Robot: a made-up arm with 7 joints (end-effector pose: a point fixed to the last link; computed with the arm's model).
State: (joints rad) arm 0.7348 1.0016 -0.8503 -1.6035 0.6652 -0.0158 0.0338
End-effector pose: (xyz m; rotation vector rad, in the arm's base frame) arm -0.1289 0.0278 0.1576 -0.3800 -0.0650 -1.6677
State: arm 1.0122 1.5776 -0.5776 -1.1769 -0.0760 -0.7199 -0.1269
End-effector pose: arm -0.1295 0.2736 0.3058 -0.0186 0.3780 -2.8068
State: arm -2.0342 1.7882 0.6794 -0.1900 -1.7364 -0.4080 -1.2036
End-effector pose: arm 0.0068 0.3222 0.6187 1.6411 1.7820 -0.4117
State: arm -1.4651 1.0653 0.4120 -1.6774 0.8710 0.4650 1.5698
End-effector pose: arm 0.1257 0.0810 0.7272 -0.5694 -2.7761 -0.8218
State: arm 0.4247 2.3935 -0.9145 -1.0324 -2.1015 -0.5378 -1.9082
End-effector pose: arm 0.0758 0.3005 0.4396 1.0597 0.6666 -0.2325
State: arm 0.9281 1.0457 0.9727 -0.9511 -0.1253 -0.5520 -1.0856
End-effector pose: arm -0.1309 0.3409 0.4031 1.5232 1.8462 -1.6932
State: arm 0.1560 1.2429 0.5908 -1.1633 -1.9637 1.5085 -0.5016
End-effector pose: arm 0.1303 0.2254 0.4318 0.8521 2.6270 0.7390
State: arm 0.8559 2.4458 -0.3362 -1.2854 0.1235 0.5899 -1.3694
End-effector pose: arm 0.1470 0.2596 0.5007 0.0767 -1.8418 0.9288
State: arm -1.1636 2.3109 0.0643 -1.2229 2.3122 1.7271 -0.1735
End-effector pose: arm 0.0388 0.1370 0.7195 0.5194 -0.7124 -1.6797
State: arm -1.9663 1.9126 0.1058 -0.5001 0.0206 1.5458 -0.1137
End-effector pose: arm 0.0100 0.2828 0.6373 0.4069 -0.5539 0.0104
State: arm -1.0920 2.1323 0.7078 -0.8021 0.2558 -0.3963 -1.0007
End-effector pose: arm -0.0694 0.2630 0.7121 2.5336 0.7086 0.7381
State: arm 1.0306 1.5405 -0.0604 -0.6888 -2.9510 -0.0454 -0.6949
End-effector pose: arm -0.0888 0.2919 0.3421 0.7170 -0.2166 0.2259
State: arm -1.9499 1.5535 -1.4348 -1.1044 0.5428 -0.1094 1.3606
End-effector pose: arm 0.2705 0.1283 0.6553 0.9839 -1.5402 -1.2121
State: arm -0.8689 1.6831 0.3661 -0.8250 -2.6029 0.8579 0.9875
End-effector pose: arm 0.1695 0.2210 0.6392 2.2790 1.7583 0.6928
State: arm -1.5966 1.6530 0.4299 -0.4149 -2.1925 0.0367 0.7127
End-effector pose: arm 0.1035 0.2567 0.6661 1.7937 0.8464 -0.1806
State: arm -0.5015 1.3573 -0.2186 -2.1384 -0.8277 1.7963 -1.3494
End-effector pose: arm 0.1714 -0.0151 0.4722 1.3343 2.1383 -0.6065
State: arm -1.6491 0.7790 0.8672 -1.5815 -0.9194 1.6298 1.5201
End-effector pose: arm 0.0523 0.1424 0.6780 -0.0049 -1.6425 1.2510
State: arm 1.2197 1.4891 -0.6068 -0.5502 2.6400 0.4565 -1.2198
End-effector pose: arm -0.2646 0.2251 0.4244 -0.1613 1.0837 -0.7170
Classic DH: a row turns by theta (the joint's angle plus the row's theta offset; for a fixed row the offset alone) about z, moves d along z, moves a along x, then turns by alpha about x. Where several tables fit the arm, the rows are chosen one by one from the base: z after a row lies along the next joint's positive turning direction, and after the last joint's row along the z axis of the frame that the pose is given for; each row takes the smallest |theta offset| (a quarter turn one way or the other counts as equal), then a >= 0, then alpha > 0; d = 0 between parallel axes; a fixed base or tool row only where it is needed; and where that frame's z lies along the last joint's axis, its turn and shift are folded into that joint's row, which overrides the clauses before.
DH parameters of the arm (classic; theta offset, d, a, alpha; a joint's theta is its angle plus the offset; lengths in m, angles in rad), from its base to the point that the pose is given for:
base (fixed): 0 0.4772 -0.006 -1.2217
joint 1: 1.5708 -0.0385 0.0181 1.5708
joint 2: 1.2217 -0.016 -0.005 -1.5708
joint 3: -1.5708 -0.139 0.007 -1.5708
joint 4: 0 -0.033 -0.039 1.5708
joint 5: 0 -0.234 -0.02 -1.5708
joint 6: 0 0.048 -0.019 1.5708
joint 7: -1.4195 -0.0041 0.0306 -0.4328
tool (fixed): 0.0678 0.0034 0 0

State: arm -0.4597 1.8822 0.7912 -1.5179 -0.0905 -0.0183 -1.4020
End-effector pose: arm 0.0593 0.1431 0.7333 -2.4467 -1.8012 -0.2903
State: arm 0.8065 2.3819 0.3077 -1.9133 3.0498 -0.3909 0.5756
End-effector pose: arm 0.1702 0.0798 0.3516 -0.3180 -1.0335 -0.2349
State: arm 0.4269 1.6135 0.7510 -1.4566 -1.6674 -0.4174 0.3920
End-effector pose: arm 0.1760 0.1698 0.5315 -1.6856 -1.5871 1.5740
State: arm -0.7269 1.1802 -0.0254 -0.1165 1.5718 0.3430 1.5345
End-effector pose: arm 0.1470 0.2997 0.2853 -0.4106 -1.5738 1.1811
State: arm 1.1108 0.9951 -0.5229 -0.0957 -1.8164 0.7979 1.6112
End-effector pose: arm -0.3206 0.1911 0.3706 0.2216 2.1862 -1.9241
